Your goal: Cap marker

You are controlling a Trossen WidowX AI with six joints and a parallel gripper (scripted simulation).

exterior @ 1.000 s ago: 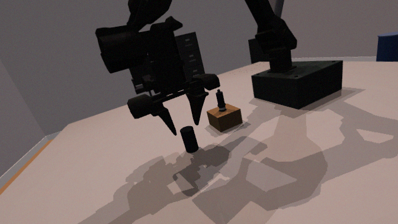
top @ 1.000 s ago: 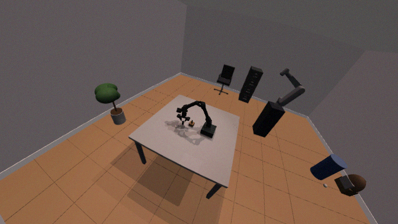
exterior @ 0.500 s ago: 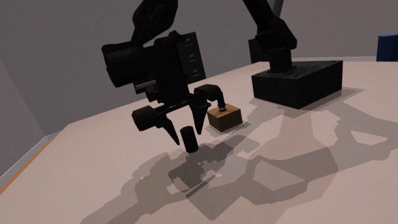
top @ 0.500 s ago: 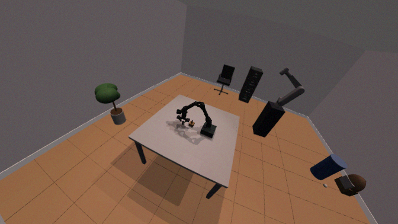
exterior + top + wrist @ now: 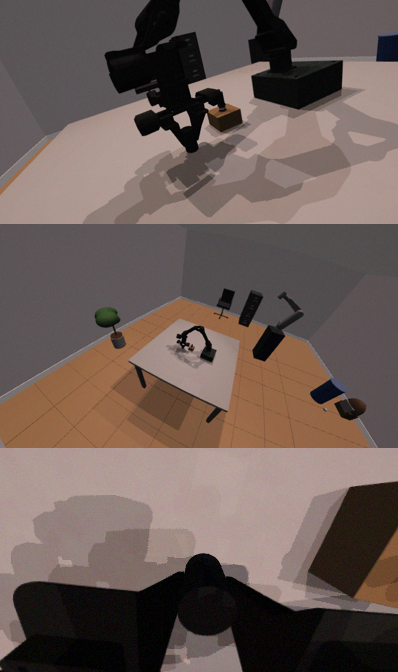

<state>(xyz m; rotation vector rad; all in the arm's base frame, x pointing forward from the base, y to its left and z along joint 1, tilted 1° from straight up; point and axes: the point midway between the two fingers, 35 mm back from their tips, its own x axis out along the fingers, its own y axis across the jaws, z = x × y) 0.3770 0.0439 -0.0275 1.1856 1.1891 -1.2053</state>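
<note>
My gripper tip is now 130 mm past the brown holder block and 40 mm to the left of it. From my gripper tip the other things lie so: black marker cap 10 mm above.
</note>
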